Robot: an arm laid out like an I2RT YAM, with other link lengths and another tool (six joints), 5 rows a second.
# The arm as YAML. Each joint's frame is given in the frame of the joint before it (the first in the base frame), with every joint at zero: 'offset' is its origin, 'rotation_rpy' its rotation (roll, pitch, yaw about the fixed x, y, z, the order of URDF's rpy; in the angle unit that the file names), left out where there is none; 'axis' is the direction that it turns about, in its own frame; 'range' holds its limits. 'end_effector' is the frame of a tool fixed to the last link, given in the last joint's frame.
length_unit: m
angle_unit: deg
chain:
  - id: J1
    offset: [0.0, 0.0, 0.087]
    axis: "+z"
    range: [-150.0, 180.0]
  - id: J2
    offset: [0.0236, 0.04, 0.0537]
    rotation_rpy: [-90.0, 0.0, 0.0]
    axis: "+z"
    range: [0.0, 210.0]
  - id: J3
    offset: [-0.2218, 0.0, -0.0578]
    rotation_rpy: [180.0, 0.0, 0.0]
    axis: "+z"
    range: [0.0, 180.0]
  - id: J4
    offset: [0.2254, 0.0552, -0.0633]
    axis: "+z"
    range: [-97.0, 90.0]
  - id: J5
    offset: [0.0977, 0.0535, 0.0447]
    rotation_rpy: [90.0, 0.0, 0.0]
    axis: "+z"
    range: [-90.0, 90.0]
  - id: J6
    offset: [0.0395, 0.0, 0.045]
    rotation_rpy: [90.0, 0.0, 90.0]
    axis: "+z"
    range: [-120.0, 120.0]
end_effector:
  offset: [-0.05, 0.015, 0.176]
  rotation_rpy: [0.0, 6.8, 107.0]
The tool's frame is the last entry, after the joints.
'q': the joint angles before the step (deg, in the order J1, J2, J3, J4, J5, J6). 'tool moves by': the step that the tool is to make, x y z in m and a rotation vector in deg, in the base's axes. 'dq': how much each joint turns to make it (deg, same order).
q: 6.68, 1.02, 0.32, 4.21, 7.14, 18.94
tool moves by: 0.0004, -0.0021, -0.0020, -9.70, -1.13, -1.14
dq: -0.02, 0.01, -0.01, 1.28, 0.41, -9.90
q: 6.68, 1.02, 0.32, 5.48, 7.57, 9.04
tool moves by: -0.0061, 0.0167, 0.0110, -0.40, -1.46, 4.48
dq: 0.02, -0.01, 0.90, 0.50, -4.50, -0.14
